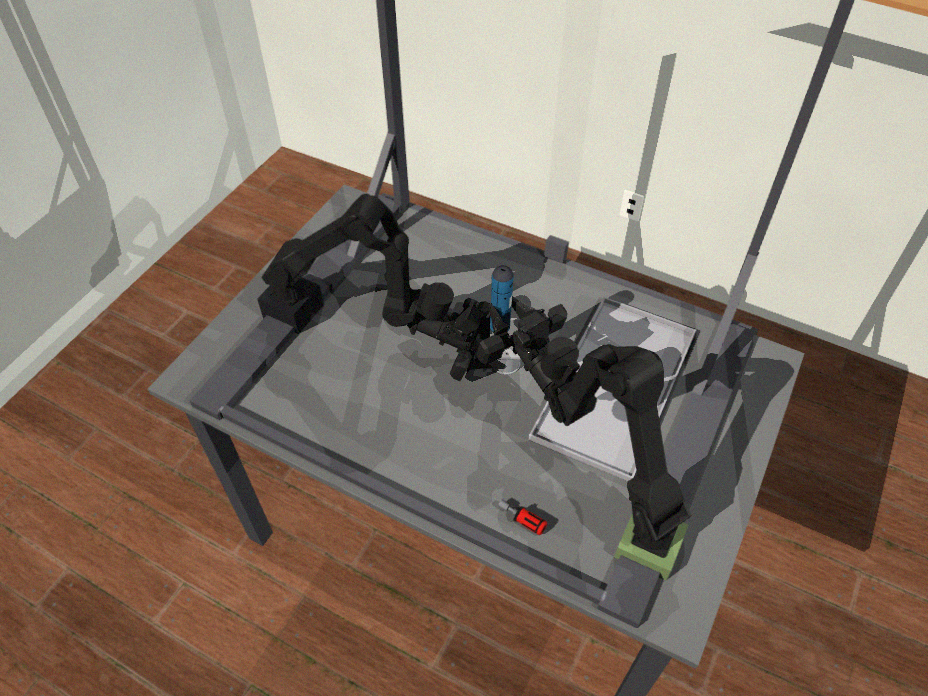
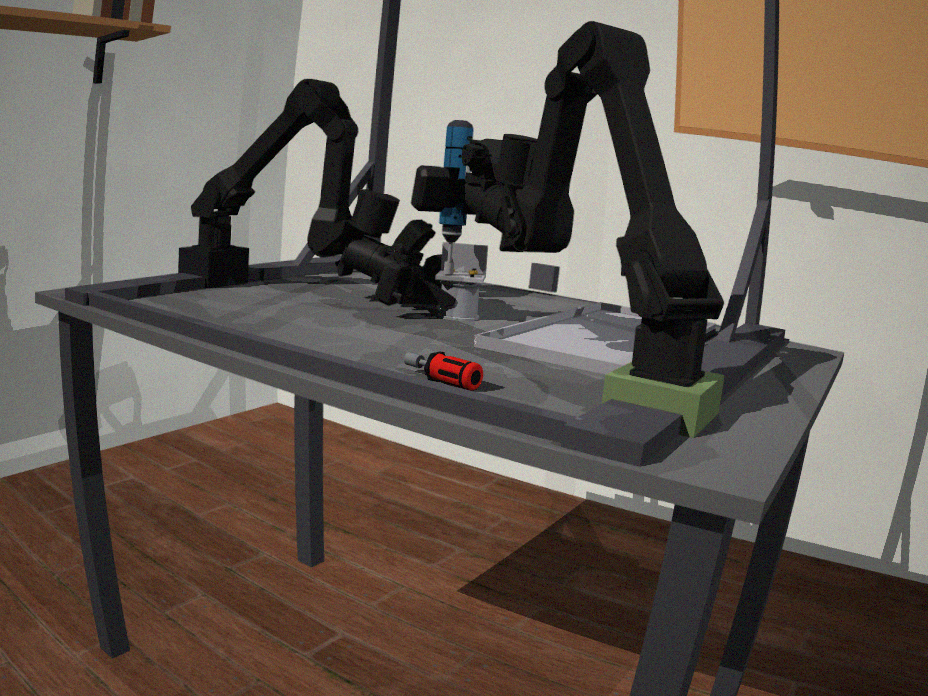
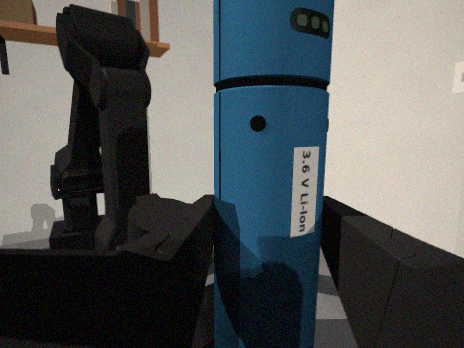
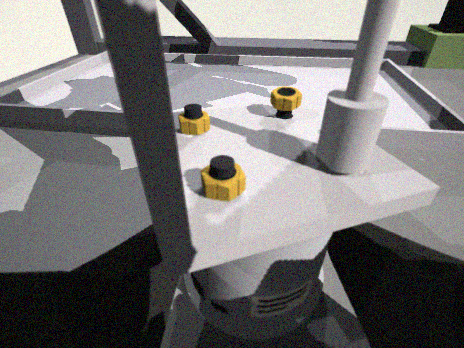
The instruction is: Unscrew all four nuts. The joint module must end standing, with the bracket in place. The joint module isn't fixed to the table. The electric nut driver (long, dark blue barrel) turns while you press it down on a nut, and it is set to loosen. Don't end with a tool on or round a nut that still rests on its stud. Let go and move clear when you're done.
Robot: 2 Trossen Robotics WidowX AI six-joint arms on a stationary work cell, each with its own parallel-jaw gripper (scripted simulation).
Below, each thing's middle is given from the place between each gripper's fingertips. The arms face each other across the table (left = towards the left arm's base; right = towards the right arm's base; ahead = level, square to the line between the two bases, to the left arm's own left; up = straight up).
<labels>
Now: right hand 10 mm past the joint module (image 4: 275,291) and 30 mm to the right of it. Also, from my right hand: shallow white tray (image 1: 600,439) (110 mm behind, 250 mm to the left, 30 mm below); then white L-shaped bracket (image 4: 289,197) (10 mm behind, 30 mm to the left, 40 mm above); then red-handled tool (image 2: 468,375) (270 mm ahead, 270 mm to the left, 20 mm below).
My left gripper (image 2: 454,177) is now 30 mm past the white L-shaped bracket, 20 mm to the left of it and 130 mm above it. The rest, counted from my left hand: shallow white tray (130 mm behind, 200 mm to the left, 200 mm below); joint module (30 mm behind, 20 mm to the right, 170 mm below); red-handled tool (250 mm ahead, 220 mm to the left, 190 mm below).
</labels>
